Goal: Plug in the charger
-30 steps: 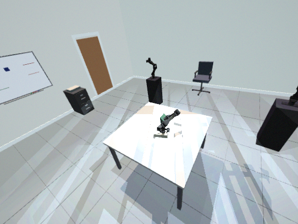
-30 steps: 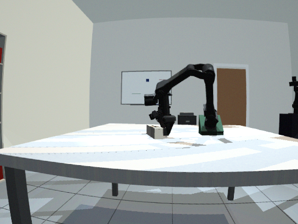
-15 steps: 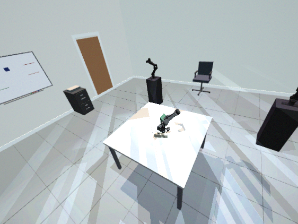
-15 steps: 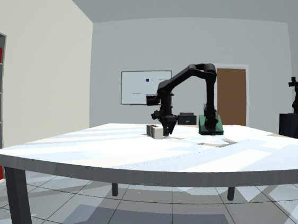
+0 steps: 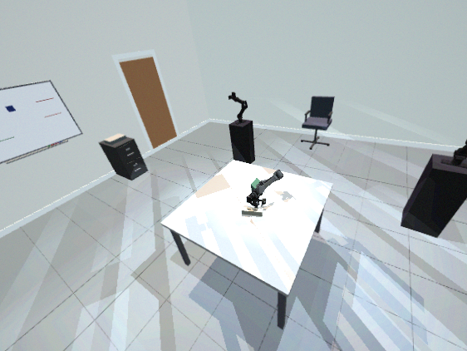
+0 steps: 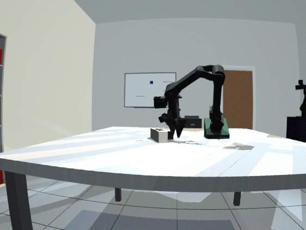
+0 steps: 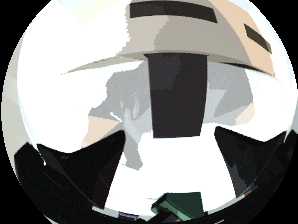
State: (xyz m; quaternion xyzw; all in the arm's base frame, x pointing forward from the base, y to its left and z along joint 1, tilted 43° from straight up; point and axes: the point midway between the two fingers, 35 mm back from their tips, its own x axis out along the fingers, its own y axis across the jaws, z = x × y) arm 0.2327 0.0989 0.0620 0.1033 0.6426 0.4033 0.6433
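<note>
Right now the dark grey charger is 50 mm ahead of my gripper tip, 20 mm to the left of it and 10 mm above it.
</note>
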